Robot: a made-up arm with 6 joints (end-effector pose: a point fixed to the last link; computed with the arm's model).
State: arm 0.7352 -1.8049 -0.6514 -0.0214 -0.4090 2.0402
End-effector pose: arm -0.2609 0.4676 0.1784 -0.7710 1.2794 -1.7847
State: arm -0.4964 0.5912 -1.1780 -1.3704 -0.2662 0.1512
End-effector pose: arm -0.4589 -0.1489 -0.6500 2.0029 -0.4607 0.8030
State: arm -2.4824 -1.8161 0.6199 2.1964 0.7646 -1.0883
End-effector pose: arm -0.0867 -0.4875 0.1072 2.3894 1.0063 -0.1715
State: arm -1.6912 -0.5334 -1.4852 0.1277 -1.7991 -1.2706
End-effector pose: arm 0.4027 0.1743 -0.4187 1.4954 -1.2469 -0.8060
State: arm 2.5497 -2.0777 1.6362 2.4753 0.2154 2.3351
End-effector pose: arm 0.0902 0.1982 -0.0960 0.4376 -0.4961 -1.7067
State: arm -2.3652 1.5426 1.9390 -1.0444 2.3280 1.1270
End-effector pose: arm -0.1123 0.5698 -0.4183 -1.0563 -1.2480 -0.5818
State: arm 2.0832 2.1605 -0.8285 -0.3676 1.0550 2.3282
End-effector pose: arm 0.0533 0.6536 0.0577 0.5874 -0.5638 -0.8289
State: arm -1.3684 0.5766 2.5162 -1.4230 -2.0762 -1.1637
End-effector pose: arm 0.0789 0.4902 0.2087 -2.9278 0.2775 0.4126
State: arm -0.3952 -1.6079 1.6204 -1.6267 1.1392 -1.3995
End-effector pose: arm 0.0574 0.3140 -0.1801 -0.0703 -1.4661 -0.0624
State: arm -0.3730 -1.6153 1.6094 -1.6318 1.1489 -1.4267
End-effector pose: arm 0.0718 0.3102 -0.1843 -0.0771 -1.5004 -0.0585
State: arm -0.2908 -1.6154 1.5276 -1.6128 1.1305 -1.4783
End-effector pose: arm 0.0730 0.2996 -0.1874 -0.0997 -1.5307 -0.0665
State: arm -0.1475 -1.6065 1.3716 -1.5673 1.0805 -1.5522
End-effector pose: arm 0.0571 0.2831 -0.1884 -0.1402 -1.5537 -0.0854
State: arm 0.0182 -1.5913 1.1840 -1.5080 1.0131 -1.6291
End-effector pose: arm 0.0291 0.2659 -0.1867 -0.1902 -1.5687 -0.1053
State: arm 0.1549 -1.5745 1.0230 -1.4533 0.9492 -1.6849
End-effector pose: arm -0.0014 0.2529 -0.1832 -0.2347 -1.5733 -0.1186
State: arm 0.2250 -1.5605 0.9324 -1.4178 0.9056 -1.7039
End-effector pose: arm -0.0259 0.2465 -0.1796 -0.2594 -1.5629 -0.1260
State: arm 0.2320 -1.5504 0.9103 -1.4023 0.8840 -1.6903
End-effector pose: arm -0.0432 0.2459 -0.1762 -0.2628 -1.5383 -0.1310
